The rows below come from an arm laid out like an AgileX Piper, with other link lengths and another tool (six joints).
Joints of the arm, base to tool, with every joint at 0 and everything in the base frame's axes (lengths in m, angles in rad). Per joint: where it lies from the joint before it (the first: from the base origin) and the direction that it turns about. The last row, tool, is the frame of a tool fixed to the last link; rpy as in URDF.
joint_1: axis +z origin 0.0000 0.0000 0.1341
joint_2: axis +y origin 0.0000 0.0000 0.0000
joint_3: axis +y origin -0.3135 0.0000 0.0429
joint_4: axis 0.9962 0 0.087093 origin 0.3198 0.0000 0.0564
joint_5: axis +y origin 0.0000 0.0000 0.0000
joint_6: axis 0.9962 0 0.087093 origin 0.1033 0.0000 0.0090
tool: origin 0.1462 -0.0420 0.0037 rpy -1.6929 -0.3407 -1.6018
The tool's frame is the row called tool.
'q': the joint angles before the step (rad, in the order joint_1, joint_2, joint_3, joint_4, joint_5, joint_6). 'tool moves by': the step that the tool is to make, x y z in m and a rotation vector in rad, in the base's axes. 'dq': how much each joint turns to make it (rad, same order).
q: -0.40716 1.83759 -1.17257 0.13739 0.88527 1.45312
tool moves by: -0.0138 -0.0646 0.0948 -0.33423 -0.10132 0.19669
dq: -0.00047 -0.23592 0.00002 -0.27892 0.00812 -0.07459
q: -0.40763 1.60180 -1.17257 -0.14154 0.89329 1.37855
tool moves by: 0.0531 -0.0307 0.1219 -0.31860 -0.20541 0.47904
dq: -0.00169 -0.13019 -0.12436 0.06822 -0.11456 -0.55804
